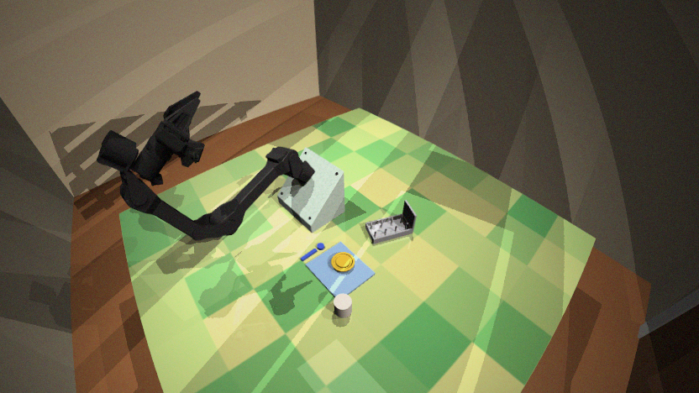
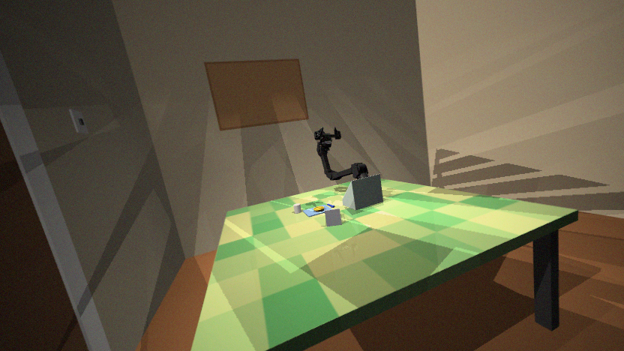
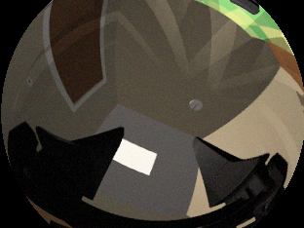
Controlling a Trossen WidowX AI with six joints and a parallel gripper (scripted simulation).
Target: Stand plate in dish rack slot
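Now: gripper tip 470 mm above the yellow plate, 210 mm short of it and 200 mm to the right of it. Round my gripper tip: light blue mat 490 mm below, 220 mm ahead, 180 mm to the left; blue spoon 490 mm below, 160 mm to the left, 120 mm ahead; cup 470 mm below, 330 mm ahead, 120 mm to the left.
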